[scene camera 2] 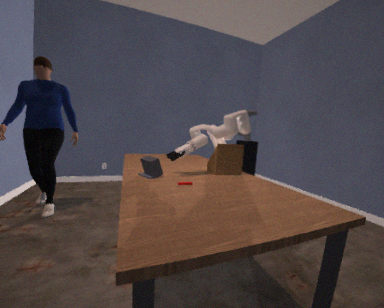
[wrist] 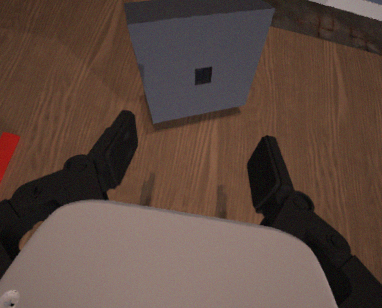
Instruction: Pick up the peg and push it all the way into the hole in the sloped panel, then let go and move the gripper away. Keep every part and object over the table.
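Frame: origin at the arm's base, x ahead, y right, z down, level; millimetres.
Seen in the pictures: gripper, fingertip midpoint: (scene camera 2: pixel 168 158) (wrist: pixel 196 139); arm's base at its link origin: (scene camera 2: pixel 224 154).
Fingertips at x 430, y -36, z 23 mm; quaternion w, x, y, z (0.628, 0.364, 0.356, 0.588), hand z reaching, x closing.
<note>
Pixels of each thing's top centre, then the offset from my fingertips to it. Level surfaces: height alone.
- red peg at its top centre: (scene camera 2: pixel 185 182) dx -52, dy -228, dz +100 mm
- grey sloped panel at its top centre: (wrist: pixel 202 4) (scene camera 2: pixel 151 157) dx +116, dy -19, dz -8 mm
- wooden table at its surface level: dz +112 mm
The red peg (scene camera 2: pixel 185 183) (wrist: pixel 6 152) lies flat on the table; in the wrist view part of it shows at the left edge, outside the fingers. The grey sloped panel (scene camera 2: pixel 152 166) (wrist: pixel 175 65) stands on the table, left of the peg in the scene view and at the top of the wrist view. Its square hole (wrist: pixel 203 76) is dark, and no peg shows in it. My gripper (scene camera 2: pixel 174 156) (wrist: pixel 196 139) is open and empty, above the table, tilted, with the panel's face beyond its fingertips in the wrist view.
A brown box-like block (scene camera 2: pixel 230 160) stands on the wooden table (scene camera 2: pixel 220 210) to the right, with a black block (scene camera 2: pixel 248 156) behind it. The table's far edge shows at the top right of the wrist view. A person (scene camera 2: pixel 45 110) is on the floor left of the table.
</note>
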